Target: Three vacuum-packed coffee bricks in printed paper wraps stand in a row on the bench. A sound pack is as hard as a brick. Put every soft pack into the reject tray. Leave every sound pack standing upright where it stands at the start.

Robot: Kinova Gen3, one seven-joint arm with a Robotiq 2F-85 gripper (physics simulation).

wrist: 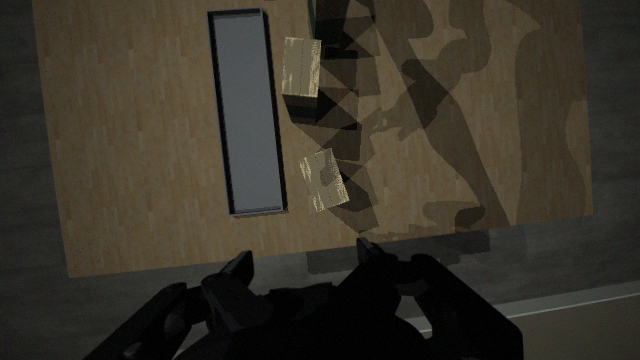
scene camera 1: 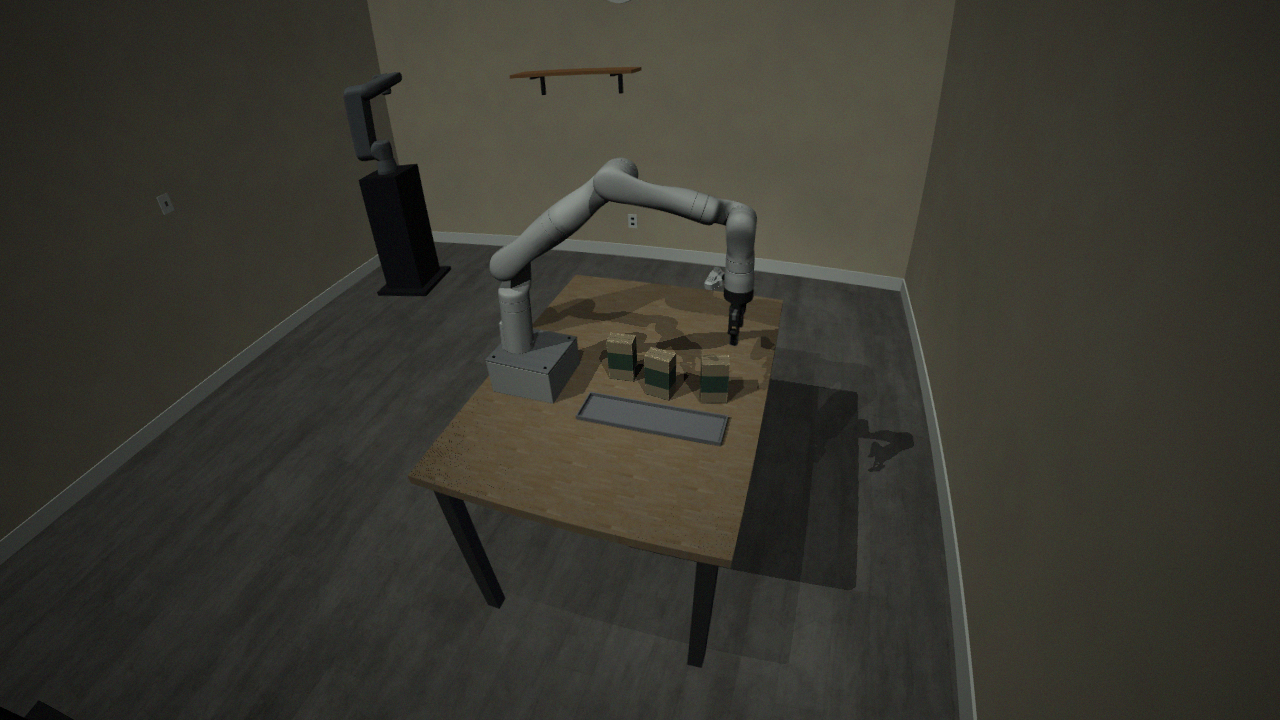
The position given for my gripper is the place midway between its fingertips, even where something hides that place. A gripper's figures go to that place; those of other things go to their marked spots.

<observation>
My gripper [wrist: 305, 255]: 0.16 m from the lens. A grey reject tray [wrist: 238, 45] is 0.50 m from the lens.
</observation>
